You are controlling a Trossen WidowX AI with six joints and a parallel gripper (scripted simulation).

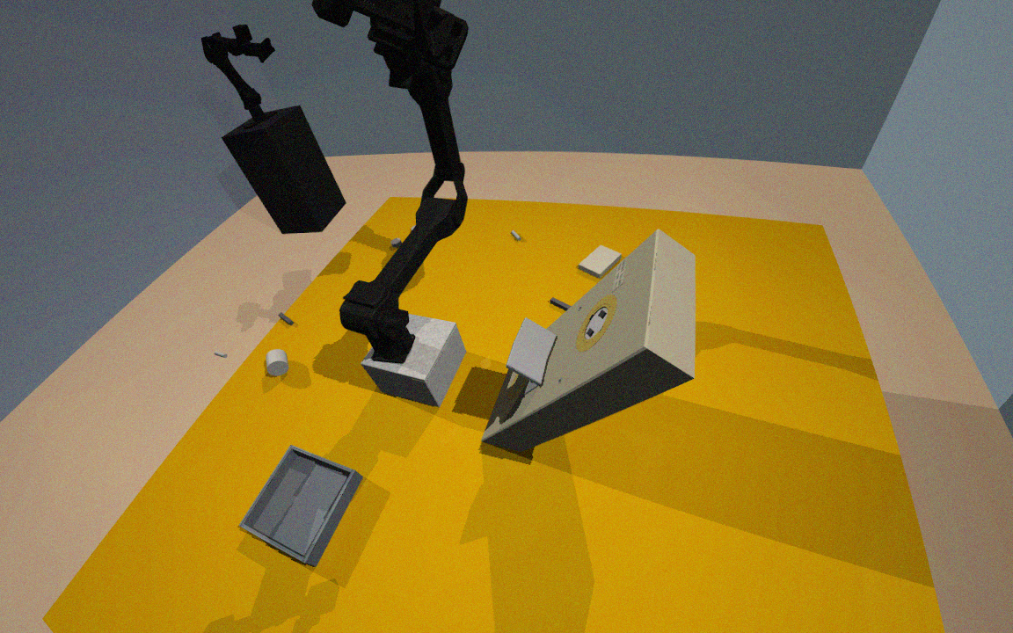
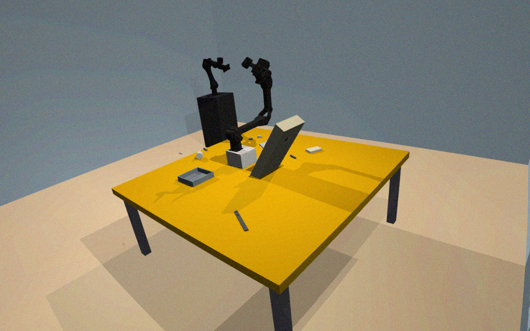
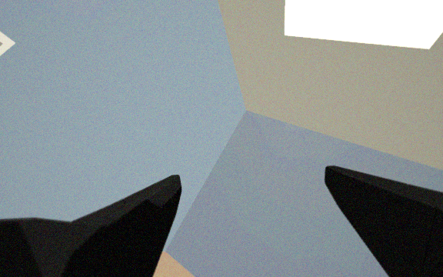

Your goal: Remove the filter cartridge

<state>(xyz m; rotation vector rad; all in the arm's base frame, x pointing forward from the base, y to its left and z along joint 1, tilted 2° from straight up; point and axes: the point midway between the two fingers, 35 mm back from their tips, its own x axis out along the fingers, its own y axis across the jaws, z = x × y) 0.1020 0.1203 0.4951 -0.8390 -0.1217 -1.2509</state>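
Right now the round grey filter cartridge is 24 cm ahead of my gripper tip, 16 cm to the right of it and 37 cm below it. The rest, counted from my gripper tip: tray: 23 cm behind, 38 cm to the right, 59 cm below; then flat white pad: 23 cm ahead, 25 cm to the left, 59 cm below; then beige service panel: 19 cm ahead, 15 cm to the right, 44 cm below.
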